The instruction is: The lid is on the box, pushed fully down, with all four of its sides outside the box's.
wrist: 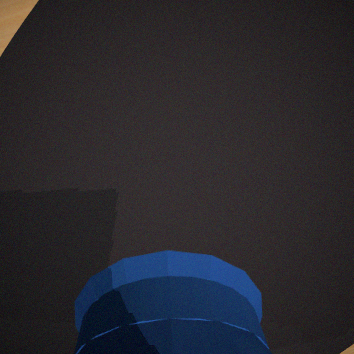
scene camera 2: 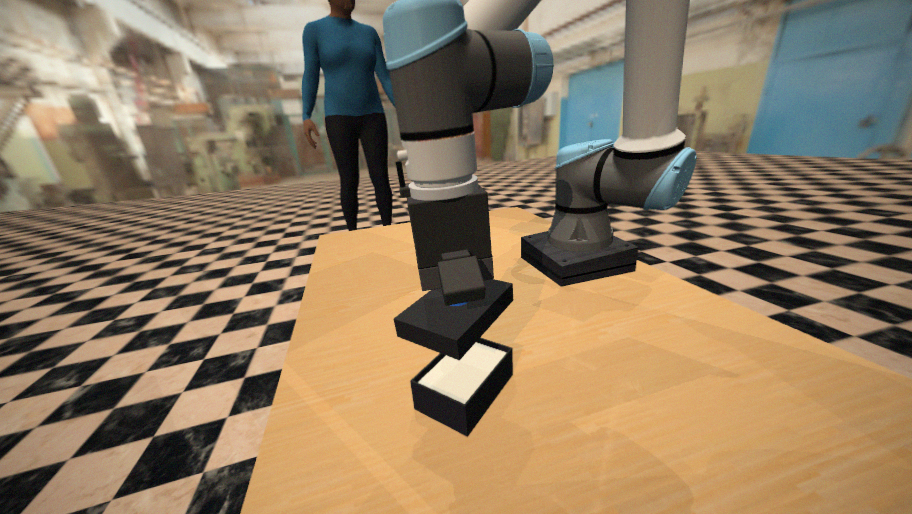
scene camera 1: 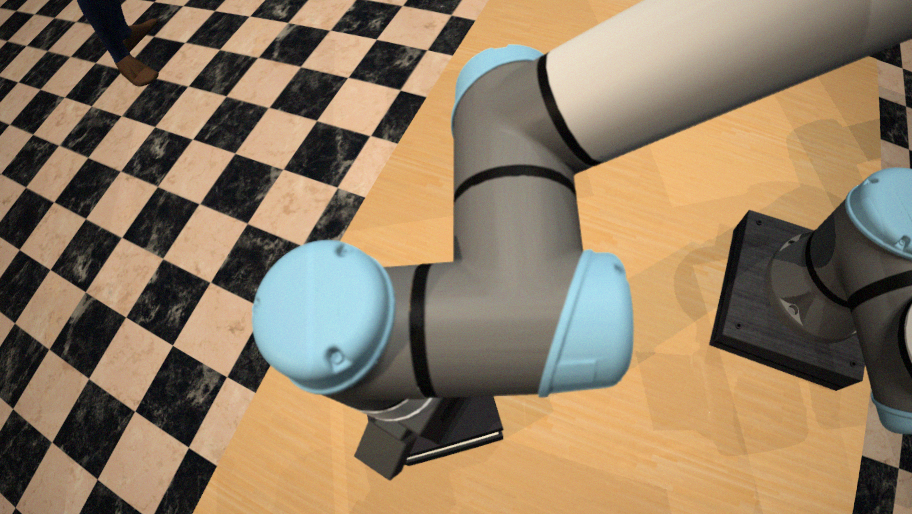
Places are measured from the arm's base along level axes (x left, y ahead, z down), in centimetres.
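Where they show: hand, its tool point: (wrist: 166,278) (scene camera 2: 458,306); arm's base, origin of its link: (scene camera 2: 579,238) (scene camera 1: 817,289).
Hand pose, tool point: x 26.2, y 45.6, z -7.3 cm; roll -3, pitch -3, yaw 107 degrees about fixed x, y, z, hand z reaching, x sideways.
Things, the pixels of their centre, and the offset from my tool point. Level surfaces: height alone.
- black lid, middle of its body: (wrist: 176,265) (scene camera 1: 430,404) (scene camera 2: 457,308) dy +0.3, dx +0.2, dz +0.1 cm
- box, middle of its body: (scene camera 1: 445,419) (scene camera 2: 465,377) dy -0.1, dx +0.1, dz +11.1 cm
- wooden table, height of its surface: dz +13.5 cm
The black lid (scene camera 1: 480,416) (scene camera 2: 450,321) (wrist: 200,125) hangs from my blue suction cup (scene camera 2: 458,304) (wrist: 170,300), its flat top against the cup. The cup itself is hidden in scene camera 1. The lid looks about level. The box (scene camera 1: 456,446) (scene camera 2: 488,395), black-walled with a cream inside, stands on the table below it. In scene camera 2 a gap shows between the lid and the box. In scene camera 1 the lid covers most of the box; a cream strip and the black rim show along its near side. Their long sides look roughly parallel. The box's far side is hidden.
The wooden table (scene camera 1: 574,459) (scene camera 2: 638,408) bears the box. The robot's dark base block (scene camera 1: 747,306) (scene camera 2: 574,263) stands to the right, towards the back in scene camera 2. The table's left edge is near the box. A person (scene camera 2: 348,70) stands beyond the table.
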